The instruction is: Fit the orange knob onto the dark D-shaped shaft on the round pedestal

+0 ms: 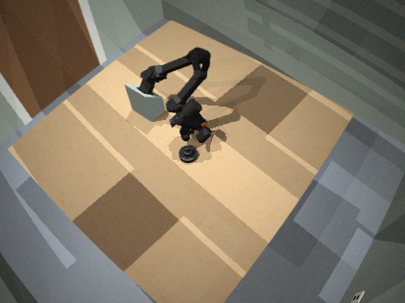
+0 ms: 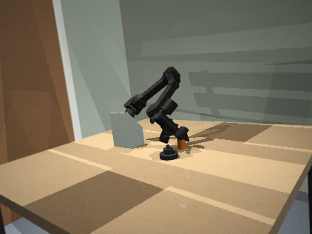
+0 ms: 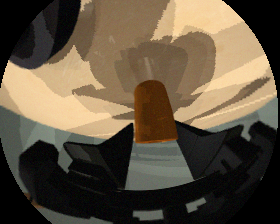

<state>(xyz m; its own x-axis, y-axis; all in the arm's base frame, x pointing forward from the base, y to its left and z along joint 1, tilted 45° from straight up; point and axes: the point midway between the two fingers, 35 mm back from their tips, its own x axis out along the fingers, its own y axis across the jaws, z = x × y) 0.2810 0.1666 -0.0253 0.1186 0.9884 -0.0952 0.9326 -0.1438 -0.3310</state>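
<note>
The orange knob lies 3 cm to the right of my gripper tip and 1 cm behind it. Round my gripper tip: dark round pedestal (16 cm to the right, 3 cm ahead).
</note>
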